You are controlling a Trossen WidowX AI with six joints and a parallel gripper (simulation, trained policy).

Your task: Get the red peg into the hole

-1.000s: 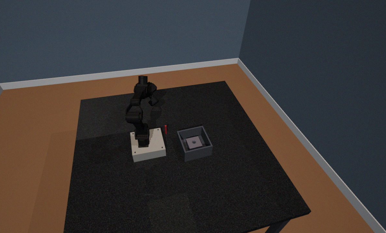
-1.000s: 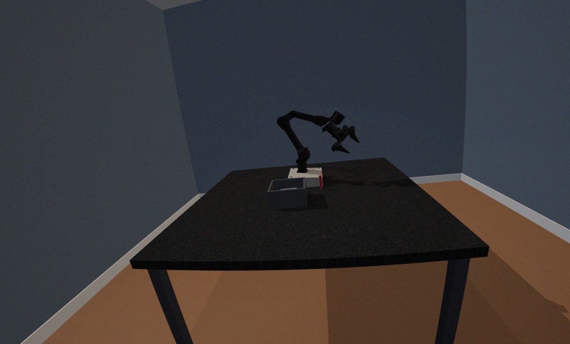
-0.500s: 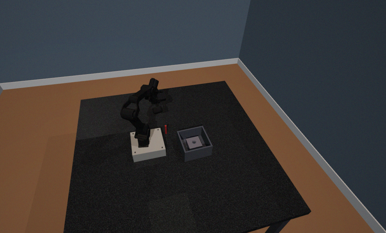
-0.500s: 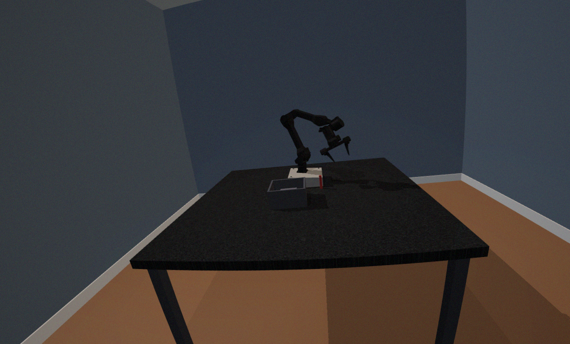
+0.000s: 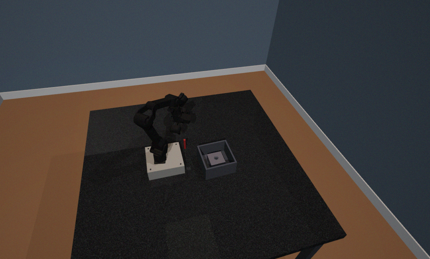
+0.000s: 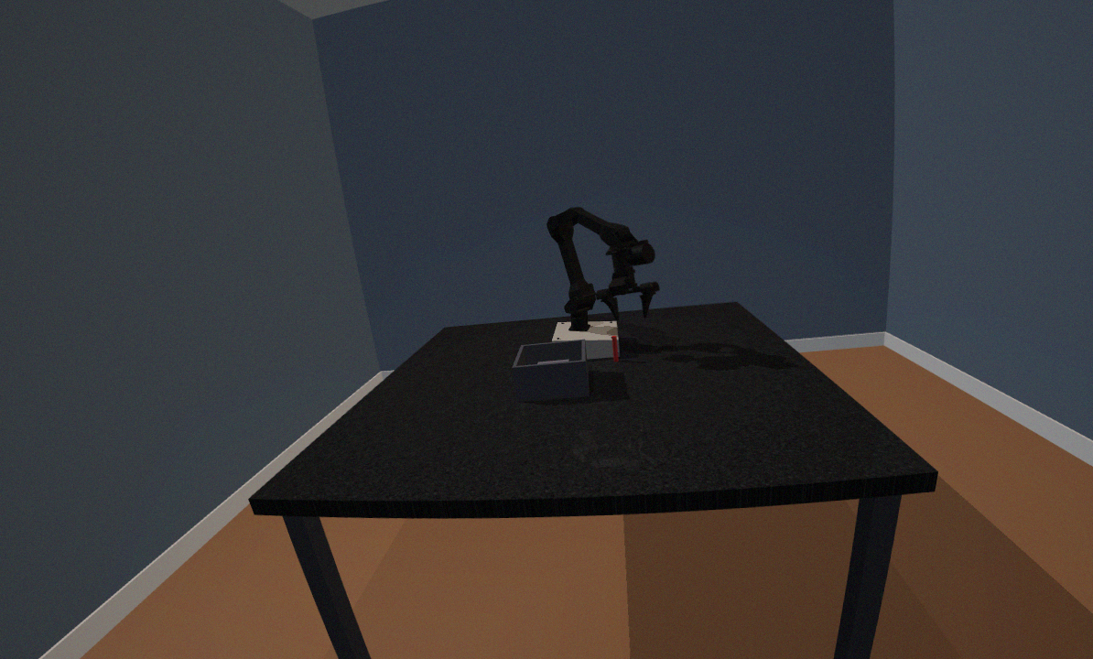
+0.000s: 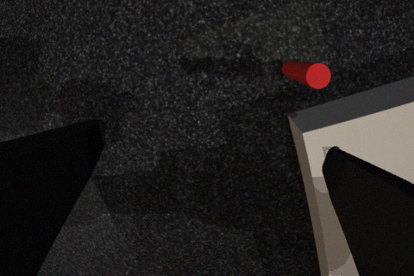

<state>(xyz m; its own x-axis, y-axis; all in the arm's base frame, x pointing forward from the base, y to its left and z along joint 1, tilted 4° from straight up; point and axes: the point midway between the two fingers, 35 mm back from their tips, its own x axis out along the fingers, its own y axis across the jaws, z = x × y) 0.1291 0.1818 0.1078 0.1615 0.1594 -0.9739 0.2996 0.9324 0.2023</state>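
The red peg is 2 cm ahead of my gripper tip, 5 cm to the right of it and 9 cm below it. The rest, counted from my gripper tip: grey box (20 cm ahead, 20 cm to the right, 10 cm below); light grey plate (20 cm ahead, 20 cm to the right, 8 cm below).
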